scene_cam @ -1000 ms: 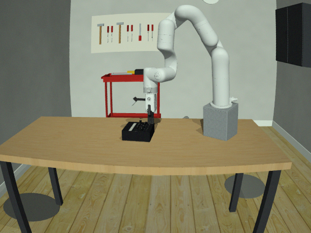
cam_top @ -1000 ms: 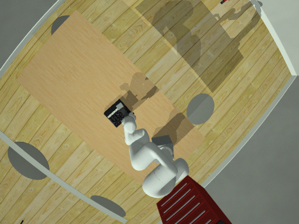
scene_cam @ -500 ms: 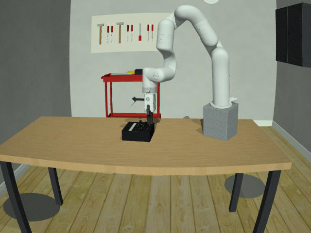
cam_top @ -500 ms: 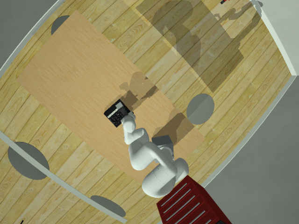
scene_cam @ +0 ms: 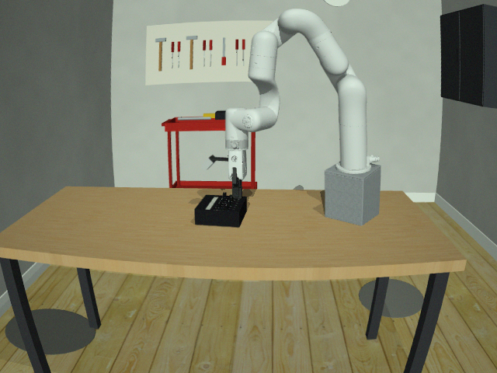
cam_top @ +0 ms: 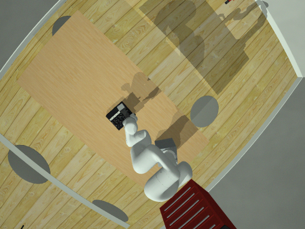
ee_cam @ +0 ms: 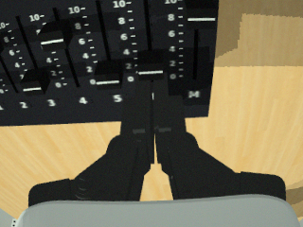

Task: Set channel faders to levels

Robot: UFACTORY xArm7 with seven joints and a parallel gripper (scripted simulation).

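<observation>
My gripper is now 2 cm to the right of the channel 5 cap, 2 cm short of it and 1 cm above it. The rest, counted from my hand: master cap 4 cm ahead, 3 cm to the right, 1 cm below; channel 6 fader cap 2 cm ahead, 1 cm below.
</observation>
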